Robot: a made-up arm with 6 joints. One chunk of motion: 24 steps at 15 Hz.
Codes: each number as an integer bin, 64 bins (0 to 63) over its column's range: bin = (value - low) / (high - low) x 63, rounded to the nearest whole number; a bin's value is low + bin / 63 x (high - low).
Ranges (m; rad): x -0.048..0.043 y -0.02..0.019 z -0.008..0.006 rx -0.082..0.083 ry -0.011..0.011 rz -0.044..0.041
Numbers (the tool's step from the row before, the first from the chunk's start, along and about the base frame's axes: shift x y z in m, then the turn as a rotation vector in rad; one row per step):
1: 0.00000 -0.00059 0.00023 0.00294 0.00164 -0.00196
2: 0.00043 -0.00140 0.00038 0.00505 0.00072 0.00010
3: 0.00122 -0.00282 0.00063 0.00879 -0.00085 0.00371
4: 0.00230 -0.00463 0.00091 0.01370 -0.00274 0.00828
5: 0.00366 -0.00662 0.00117 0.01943 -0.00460 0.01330
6: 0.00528 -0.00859 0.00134 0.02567 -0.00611 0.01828
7: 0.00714 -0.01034 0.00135 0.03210 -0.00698 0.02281
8: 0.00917 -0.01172 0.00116 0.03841 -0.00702 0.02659
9: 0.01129 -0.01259 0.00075 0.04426 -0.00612 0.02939
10: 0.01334 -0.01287 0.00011 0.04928 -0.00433 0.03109
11: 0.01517 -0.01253 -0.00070 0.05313 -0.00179 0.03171
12: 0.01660 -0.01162 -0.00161 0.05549 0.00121 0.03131
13: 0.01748 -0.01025 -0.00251 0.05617 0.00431 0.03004
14: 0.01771 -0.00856 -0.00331 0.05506 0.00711 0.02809
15: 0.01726 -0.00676 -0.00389 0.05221 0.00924 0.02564
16: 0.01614 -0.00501 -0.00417 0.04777 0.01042 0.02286
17: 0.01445 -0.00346 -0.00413 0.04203 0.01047 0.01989
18: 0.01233 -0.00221 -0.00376 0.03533 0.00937 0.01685
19: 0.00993 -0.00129 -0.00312 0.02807 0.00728 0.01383
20: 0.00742 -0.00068 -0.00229 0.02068 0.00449 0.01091
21: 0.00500 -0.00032 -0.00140 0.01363 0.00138 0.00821
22: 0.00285 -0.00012 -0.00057 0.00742 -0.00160 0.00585
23: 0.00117 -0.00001 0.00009 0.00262 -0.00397 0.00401
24: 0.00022 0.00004 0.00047 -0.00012 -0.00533 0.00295
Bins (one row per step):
1: 33 31 37 32 36 31
2: 34 30 38 33 34 33
3: 34 28 39 35 29 35
4: 35 25 40 37 24 39
5: 36 22 41 39 18 42
6: 37 18 42 41 14 46
7: 38 16 42 44 12 50
8: 40 13 41 46 11 52
9: 41 12 39 48 14 54
10: 42 12 36 50 19 56
11: 44 12 33 52 26 56
12: 45 14 29 52 35 56
13: 45 16 25 53 44 55
14: 45 18 21 52 52 53
15: 45 21 18 51 58 52
16: 44 24 17 50 61 50
17: 43 27 17 47 61 47
18: 42 29 19 45 58 45
19: 40 30 22 42 52 43
20: 38 31 26 39 44 41
21: 37 32 30 37 35 39
22: 35 32 33 34 27 37
23: 34 32 36 32 20 36
24: 33 32 38 31 16 35

